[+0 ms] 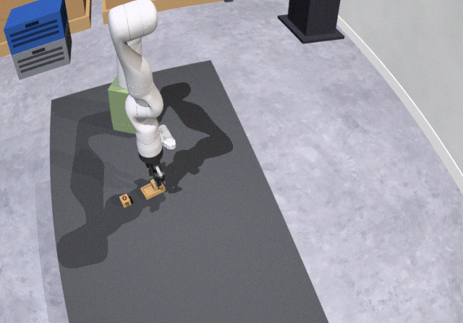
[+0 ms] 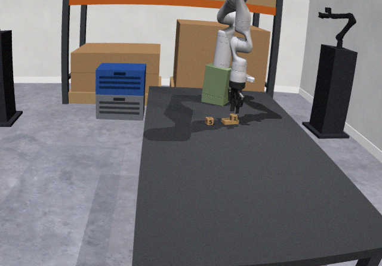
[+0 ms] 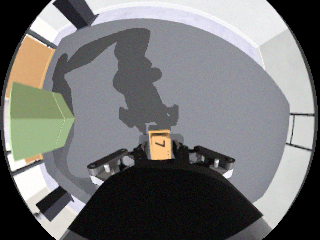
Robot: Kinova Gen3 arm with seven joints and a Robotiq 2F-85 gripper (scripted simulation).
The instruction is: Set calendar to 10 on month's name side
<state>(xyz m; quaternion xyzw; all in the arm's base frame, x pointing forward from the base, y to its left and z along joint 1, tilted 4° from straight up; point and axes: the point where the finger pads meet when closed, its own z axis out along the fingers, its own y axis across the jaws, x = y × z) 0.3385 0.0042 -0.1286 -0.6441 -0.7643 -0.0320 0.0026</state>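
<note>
Right now my hand is 6 cm above the wooden calendar tray and 2 cm to the left of it.
</note>
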